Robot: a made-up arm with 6 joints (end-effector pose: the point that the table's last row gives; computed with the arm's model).
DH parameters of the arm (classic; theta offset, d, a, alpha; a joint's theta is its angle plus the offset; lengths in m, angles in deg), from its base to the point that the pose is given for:
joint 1: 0 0.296 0 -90
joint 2: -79.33 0 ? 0
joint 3: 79.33 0 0.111 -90
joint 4: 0 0.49 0 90
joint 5: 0 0 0.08 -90
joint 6: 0 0.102 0 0
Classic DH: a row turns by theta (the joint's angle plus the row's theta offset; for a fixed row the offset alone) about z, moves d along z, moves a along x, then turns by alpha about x.
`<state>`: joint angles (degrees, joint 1 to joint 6).
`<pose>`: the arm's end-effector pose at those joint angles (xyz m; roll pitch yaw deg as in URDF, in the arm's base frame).
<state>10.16 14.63 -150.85 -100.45 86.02 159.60</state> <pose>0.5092 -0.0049 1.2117 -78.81 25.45 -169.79</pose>
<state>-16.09 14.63 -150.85 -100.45 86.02 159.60</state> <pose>0.4545 -0.2296 1.2117 -78.81 25.45 163.96</pose>
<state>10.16 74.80 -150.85 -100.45 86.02 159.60</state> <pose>1.0435 0.0909 0.3174 -78.86 -34.72 -169.79</pose>
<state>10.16 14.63 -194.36 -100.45 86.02 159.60</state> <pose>0.0838 -0.0811 1.2838 -78.71 68.96 -169.72</pose>
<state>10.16 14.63 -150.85 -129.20 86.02 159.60</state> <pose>0.4748 0.0094 1.2417 -56.79 27.37 179.13</pose>
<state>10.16 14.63 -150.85 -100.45 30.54 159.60</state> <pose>0.5325 0.1125 1.2275 -46.72 0.31 -122.90</pose>
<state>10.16 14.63 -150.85 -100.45 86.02 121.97</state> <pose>0.5092 -0.0049 1.2117 -79.69 -11.56 -176.74</pose>
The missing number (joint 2, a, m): 0.4538
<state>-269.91 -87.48 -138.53 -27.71 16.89 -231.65</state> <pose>-0.0203 -0.9873 0.7141 31.82 0.54 14.06</pose>
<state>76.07 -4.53 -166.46 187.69 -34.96 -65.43</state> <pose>0.0183 0.1427 1.2666 -40.79 17.89 12.02</pose>
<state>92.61 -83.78 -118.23 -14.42 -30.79 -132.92</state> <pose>0.0085 -0.8473 0.8399 -40.00 -37.15 137.60</pose>
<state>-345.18 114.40 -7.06 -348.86 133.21 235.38</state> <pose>-0.0843 0.0035 0.1928 51.50 39.75 87.09</pose>
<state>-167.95 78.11 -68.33 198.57 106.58 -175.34</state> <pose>-0.5796 -0.0844 -0.2624 -11.82 -82.55 6.04</pose>
